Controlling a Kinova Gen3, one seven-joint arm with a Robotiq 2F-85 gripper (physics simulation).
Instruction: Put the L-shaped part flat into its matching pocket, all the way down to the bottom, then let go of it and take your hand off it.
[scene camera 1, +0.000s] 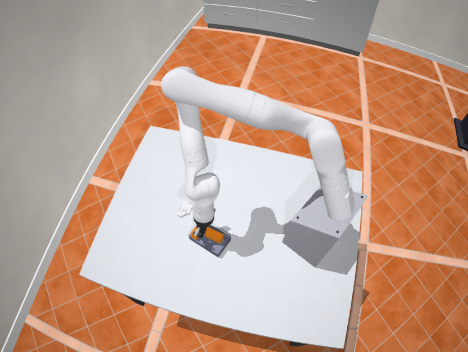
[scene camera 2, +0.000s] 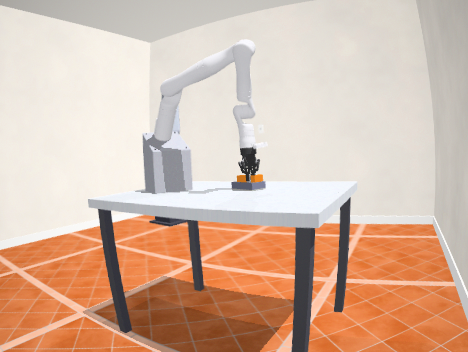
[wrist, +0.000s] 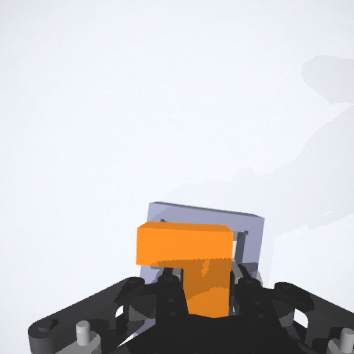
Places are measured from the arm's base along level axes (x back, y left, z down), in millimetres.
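Pixels of known places: gripper, between the fingertips: (scene camera 1: 204, 232) (scene camera 2: 251, 181) (wrist: 203, 268); arm's base, origin of its link: (scene camera 1: 340, 210) (scene camera 2: 162, 136).
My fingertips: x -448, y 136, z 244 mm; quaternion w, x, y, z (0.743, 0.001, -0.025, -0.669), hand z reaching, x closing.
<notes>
For each thing: its top centre in the pictures, then the offset to it from my fingertips. "spot": a spot on its surface instead. Level surfaces: height alone.
- orange L-shaped part, centre of its top: (wrist: 179, 314) (scene camera 1: 206, 234) (scene camera 2: 249, 174) dx +19, dy +17, dz -31 mm
- grey-blue pocket block, centre of its top: (wrist: 193, 298) (scene camera 1: 209, 236) (scene camera 2: 248, 181) dx +24, dy +9, dz -1 mm
- pocket, a spot on its surface: (wrist: 240, 245) spot: dx -13, dy -31, dz +11 mm
- white table, height of its surface: dz +36 mm
The orange L-shaped part (scene camera 1: 215, 234) (scene camera 2: 257, 178) (wrist: 185, 245) lies roughly flat over the grey-blue pocket block (scene camera 1: 205, 246) (scene camera 2: 241, 186) (wrist: 200, 212). In the wrist view its crossbar reaches past the block's left rim, and a strip of the pocket (wrist: 240, 245) shows at its right. In scene camera 2 the part stands above the block's top; whether it touches the rim cannot be told. My gripper (scene camera 1: 201, 231) (scene camera 2: 248, 175) (wrist: 203, 268) is shut on the part's stem, with one finger at each side. The pocket's floor is mostly hidden.
The block stands on the white table (scene camera 1: 150, 250) (scene camera 2: 200, 202) (wrist: 90, 125). The arm's grey pedestal (scene camera 1: 312, 242) (scene camera 2: 167, 167) stands on the same table, to the right in scene camera 1. A grey cabinet (scene camera 1: 290, 22) stands beyond the table.
</notes>
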